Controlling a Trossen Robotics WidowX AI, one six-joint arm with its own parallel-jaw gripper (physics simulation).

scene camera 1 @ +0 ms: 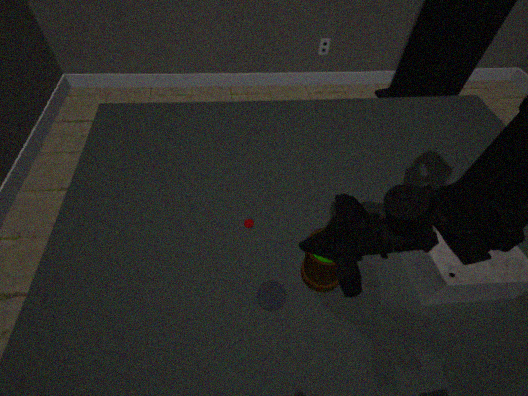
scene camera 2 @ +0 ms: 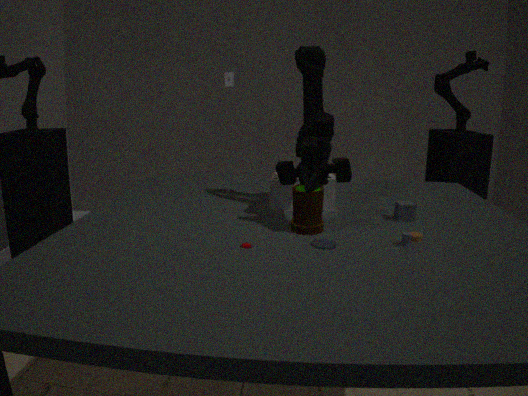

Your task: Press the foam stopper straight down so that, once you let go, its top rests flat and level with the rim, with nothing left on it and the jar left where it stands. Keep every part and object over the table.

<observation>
my gripper: scene camera 1; scene camera 2
brown jar: scene camera 1; scene camera 2
same spot on brown jar: (scene camera 1: 321,277) = (scene camera 2: 321,209)
same spot on my gripper: (scene camera 2: 319,177) = (scene camera 1: 332,252)
</observation>
